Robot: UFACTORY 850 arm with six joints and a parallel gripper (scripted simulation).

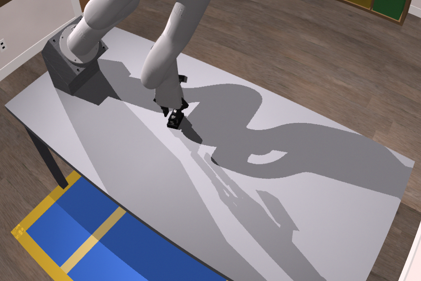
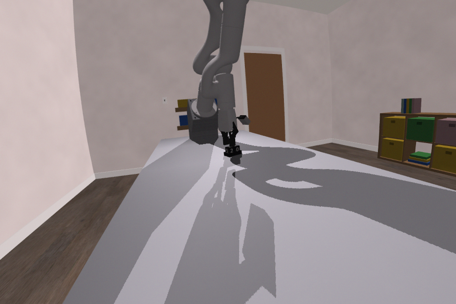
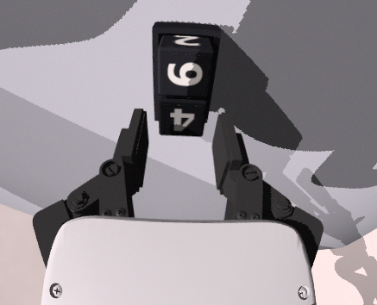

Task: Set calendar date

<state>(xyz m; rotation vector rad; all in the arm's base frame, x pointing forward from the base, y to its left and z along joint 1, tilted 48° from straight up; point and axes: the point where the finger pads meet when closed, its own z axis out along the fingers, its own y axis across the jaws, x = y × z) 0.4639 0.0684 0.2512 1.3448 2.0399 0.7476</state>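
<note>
Now: hand 40 mm above the black number cube. Also, from my hand: black tray: 10 mm behind, 10 mm to the left, 60 mm below.
</note>
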